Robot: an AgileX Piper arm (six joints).
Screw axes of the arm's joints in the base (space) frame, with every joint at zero. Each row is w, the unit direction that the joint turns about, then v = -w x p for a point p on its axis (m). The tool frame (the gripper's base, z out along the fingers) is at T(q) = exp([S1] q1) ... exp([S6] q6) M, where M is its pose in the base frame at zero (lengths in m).
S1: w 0 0 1 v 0 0 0
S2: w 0 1 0 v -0.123 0 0
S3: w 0 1 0 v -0.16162 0 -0.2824
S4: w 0.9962 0 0.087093 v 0 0.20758 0
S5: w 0 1 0 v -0.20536 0 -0.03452
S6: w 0.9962 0 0.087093 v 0 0.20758 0
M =
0.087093 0 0.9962 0.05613
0 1 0 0
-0.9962 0 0.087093 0.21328
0 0 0 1
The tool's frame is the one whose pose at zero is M.
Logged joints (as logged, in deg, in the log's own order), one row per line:
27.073 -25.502 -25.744 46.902 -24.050 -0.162
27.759 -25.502 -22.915 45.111 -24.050 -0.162
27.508 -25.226 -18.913 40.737 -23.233 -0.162
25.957 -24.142 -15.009 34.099 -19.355 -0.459
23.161 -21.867 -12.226 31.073 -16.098 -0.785
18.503 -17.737 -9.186 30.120 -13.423 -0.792
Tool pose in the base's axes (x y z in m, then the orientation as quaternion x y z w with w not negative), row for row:
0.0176 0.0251 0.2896 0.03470 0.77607 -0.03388 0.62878
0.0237 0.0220 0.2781 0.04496 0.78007 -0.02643 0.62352
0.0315 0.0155 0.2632 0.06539 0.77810 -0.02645 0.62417
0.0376 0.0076 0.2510 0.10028 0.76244 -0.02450 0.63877
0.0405 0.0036 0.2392 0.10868 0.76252 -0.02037 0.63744
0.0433 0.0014 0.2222 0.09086 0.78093 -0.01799 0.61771
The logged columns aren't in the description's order. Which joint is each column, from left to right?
Columns, left to right: q4, q1, q3, q5, q6, q2.
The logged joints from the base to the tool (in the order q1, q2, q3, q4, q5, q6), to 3 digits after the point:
-25.502 -0.162 -25.744 27.073 46.902 -24.050
-25.502 -0.162 -22.915 27.759 45.111 -24.050
-25.226 -0.162 -18.913 27.508 40.737 -23.233
-24.142 -0.459 -15.009 25.957 34.099 -19.355
-21.867 -0.785 -12.226 23.161 31.073 -16.098
-17.737 -0.792 -9.186 18.503 30.120 -13.423

